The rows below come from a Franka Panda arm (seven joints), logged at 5 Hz.
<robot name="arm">
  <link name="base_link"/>
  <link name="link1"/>
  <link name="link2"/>
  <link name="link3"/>
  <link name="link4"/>
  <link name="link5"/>
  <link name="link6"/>
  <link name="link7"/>
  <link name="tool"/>
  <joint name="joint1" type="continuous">
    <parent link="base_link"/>
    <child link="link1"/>
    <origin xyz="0 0 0.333" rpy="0 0 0"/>
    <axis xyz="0 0 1"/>
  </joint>
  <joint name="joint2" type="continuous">
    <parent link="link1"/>
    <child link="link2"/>
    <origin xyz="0 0 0" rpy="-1.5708 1.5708 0"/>
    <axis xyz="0 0 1"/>
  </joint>
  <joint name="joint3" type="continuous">
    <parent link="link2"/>
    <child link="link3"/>
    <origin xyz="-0.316 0 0" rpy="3.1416 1.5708 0"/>
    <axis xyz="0 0 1"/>
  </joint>
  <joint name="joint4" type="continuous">
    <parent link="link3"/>
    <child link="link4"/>
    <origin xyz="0 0.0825 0" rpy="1.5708 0 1.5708"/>
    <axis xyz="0 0 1"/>
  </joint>
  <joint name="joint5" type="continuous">
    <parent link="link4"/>
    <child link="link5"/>
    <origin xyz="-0.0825 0.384 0" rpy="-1.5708 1.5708 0"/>
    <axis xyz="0 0 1"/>
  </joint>
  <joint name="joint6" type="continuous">
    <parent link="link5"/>
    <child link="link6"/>
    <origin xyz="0 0 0" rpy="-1.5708 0 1.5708"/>
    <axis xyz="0 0 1"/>
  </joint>
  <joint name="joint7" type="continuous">
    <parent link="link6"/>
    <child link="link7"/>
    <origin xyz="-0.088 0 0" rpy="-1.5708 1.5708 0"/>
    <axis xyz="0 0 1"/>
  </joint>
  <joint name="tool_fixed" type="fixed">
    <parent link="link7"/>
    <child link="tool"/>
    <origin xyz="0 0 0.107" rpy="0 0 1.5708"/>
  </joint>
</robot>
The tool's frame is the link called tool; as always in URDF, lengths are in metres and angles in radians. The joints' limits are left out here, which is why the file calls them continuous.
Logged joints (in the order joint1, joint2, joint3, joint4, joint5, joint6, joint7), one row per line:
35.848, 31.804, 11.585, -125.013, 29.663, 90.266, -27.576
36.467, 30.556, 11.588, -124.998, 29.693, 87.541, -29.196
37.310, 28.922, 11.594, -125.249, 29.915, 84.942, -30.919
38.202, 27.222, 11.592, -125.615, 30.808, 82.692, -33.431
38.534, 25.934, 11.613, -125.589, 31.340, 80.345, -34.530
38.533, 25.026, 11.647, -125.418, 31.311, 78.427, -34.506
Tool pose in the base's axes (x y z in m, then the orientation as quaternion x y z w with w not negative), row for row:
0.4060, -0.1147, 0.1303, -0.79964, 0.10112, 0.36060, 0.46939
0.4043, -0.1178, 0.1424, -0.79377, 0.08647, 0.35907, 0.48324
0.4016, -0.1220, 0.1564, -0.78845, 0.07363, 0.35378, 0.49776
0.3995, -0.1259, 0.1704, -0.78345, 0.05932, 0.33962, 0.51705
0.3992, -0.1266, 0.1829, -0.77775, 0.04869, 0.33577, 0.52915
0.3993, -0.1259, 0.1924, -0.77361, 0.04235, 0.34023, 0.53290
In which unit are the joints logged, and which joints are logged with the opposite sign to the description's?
The joints are logged in degrees. Opposite sign: joint1.
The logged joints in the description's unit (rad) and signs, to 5 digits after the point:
-0.62567, 0.55508, 0.20220, -2.18189, 0.51772, 1.57544, -0.48129
-0.63647, 0.53330, 0.20225, -2.18163, 0.51824, 1.52788, -0.50957
-0.65118, 0.50478, 0.20235, -2.18601, 0.52212, 1.48252, -0.53964
-0.66675, 0.47511, 0.20232, -2.19240, 0.53770, 1.44325, -0.58348
-0.67255, 0.45263, 0.20269, -2.19194, 0.54699, 1.40228, -0.60266
-0.67253, 0.43679, 0.20328, -2.18896, 0.54648, 1.36881, -0.60224

